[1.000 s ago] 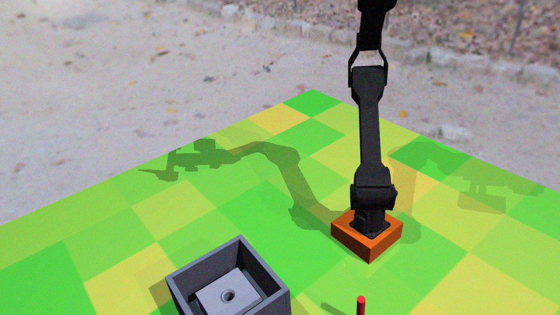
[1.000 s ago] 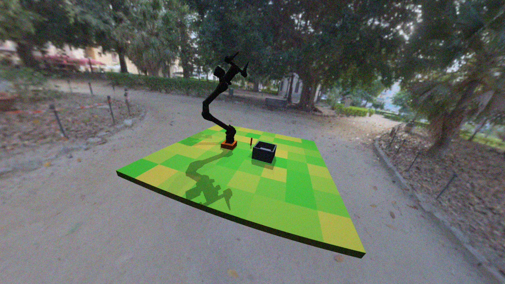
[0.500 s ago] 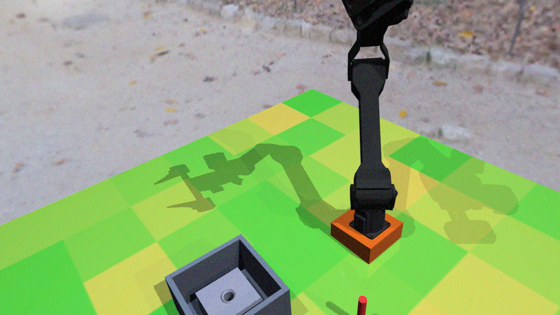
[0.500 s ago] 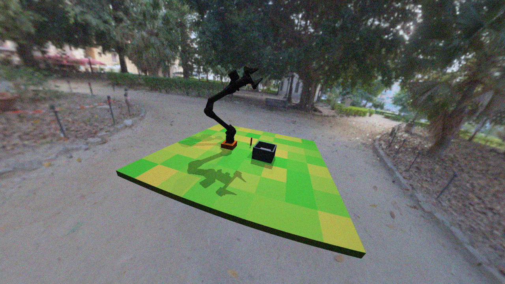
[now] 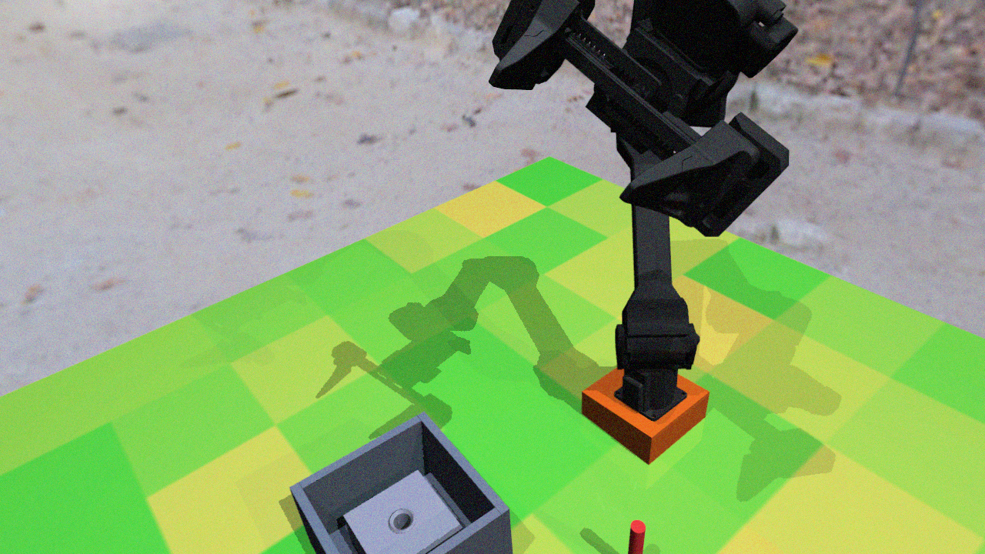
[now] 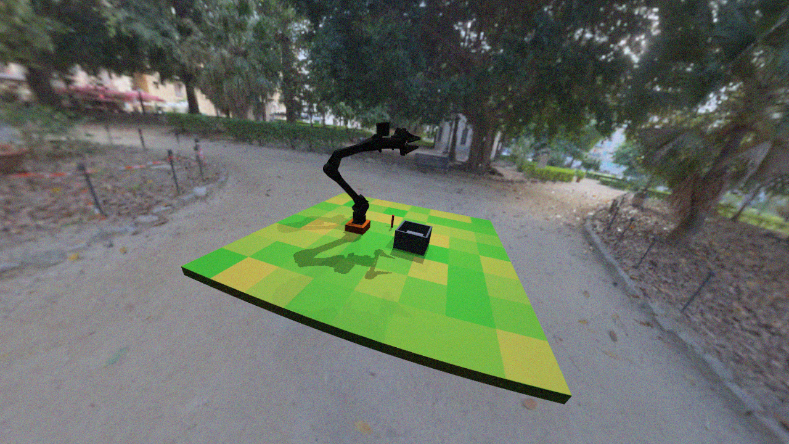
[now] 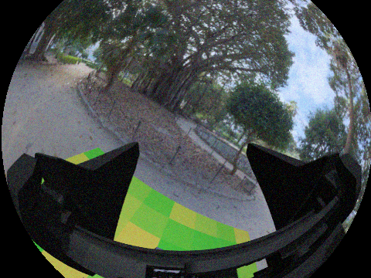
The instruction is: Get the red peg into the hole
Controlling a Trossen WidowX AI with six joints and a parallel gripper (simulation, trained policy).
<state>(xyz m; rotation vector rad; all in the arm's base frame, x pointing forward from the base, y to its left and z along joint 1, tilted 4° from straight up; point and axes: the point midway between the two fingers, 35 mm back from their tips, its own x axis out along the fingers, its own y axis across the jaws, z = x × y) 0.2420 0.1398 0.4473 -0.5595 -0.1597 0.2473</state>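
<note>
Right now my gripper tip is 100 mm past the red peg, 10 mm to the right of it and 470 mm above it. From my gripper tip the other things lie so: grey box (70 mm ahead, 160 mm to the right, 480 mm below); then pale plate (70 mm ahead, 160 mm to the right, 460 mm below).
</note>
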